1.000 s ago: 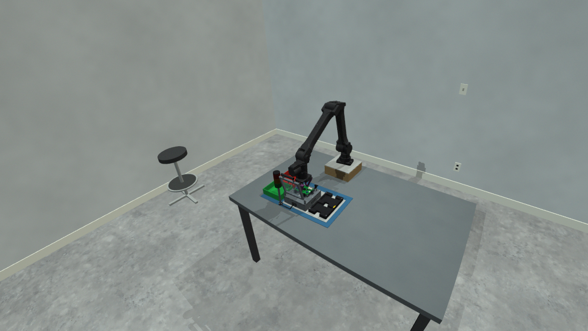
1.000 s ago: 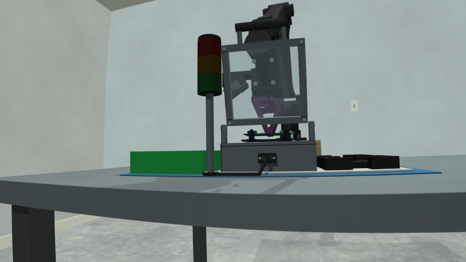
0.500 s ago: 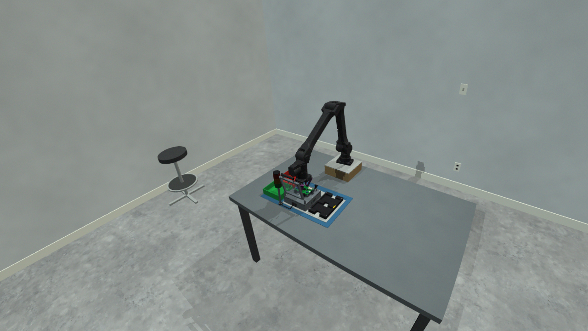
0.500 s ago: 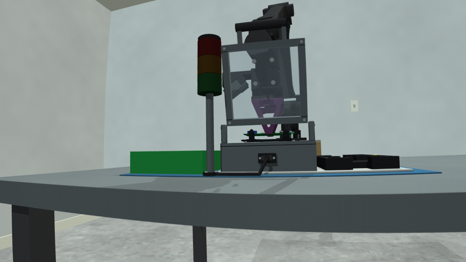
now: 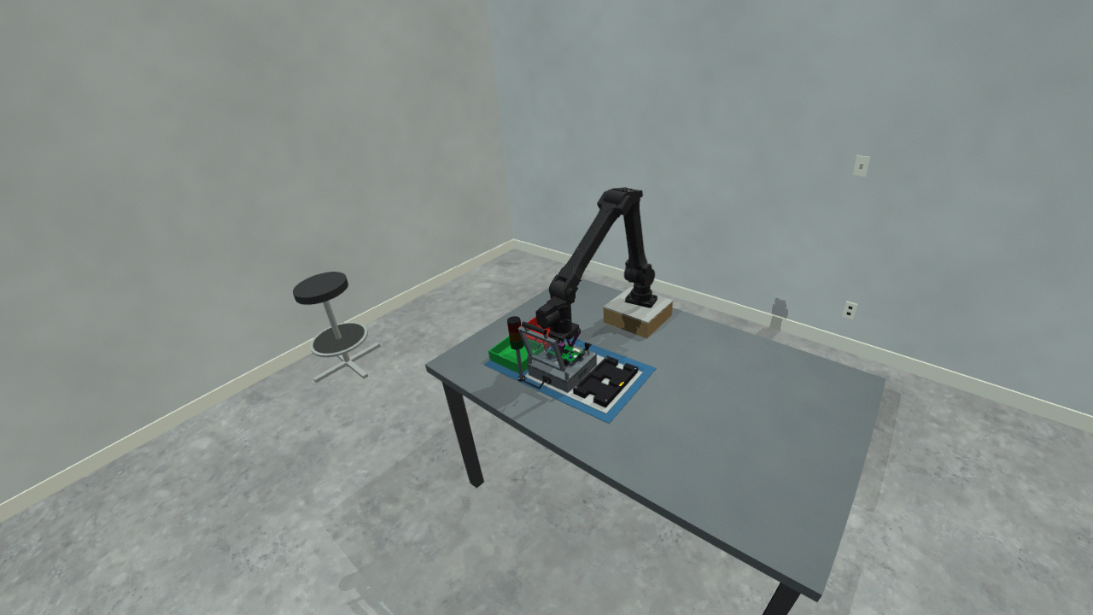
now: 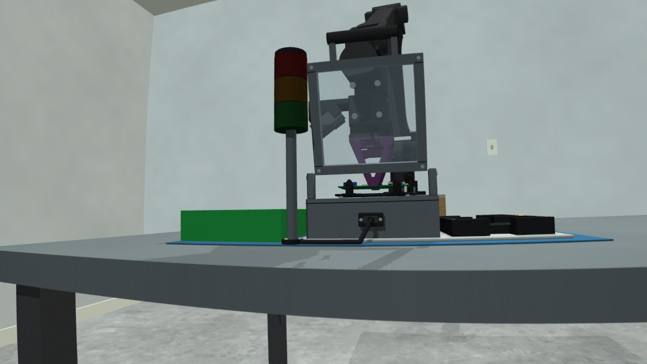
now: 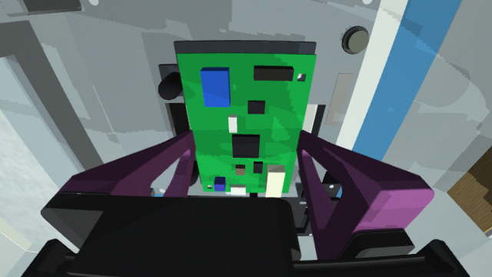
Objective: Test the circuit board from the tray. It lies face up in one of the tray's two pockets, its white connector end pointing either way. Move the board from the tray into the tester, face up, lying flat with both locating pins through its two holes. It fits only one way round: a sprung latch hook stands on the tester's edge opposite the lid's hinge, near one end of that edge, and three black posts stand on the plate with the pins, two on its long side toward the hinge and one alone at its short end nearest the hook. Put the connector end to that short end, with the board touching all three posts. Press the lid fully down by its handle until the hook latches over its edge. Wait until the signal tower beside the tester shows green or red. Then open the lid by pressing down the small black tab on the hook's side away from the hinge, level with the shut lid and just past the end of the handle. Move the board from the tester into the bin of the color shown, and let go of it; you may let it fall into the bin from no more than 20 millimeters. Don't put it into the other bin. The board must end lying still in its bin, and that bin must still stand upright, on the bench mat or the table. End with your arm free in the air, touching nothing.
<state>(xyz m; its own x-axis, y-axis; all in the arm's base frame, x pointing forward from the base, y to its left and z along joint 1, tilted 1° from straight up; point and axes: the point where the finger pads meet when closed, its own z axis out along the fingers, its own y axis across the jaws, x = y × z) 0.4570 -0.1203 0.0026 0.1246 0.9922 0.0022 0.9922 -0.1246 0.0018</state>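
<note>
Now: the green circuit board right at my hand. From my hand the other things lie so: black tester plate 1 cm to the left, 1 cm below, 1 cm ahead; then black latch hook 7 cm to the left, 5 cm behind; then clear lid 12 cm ahead, 10 cm above, 2 cm to the right.
</note>
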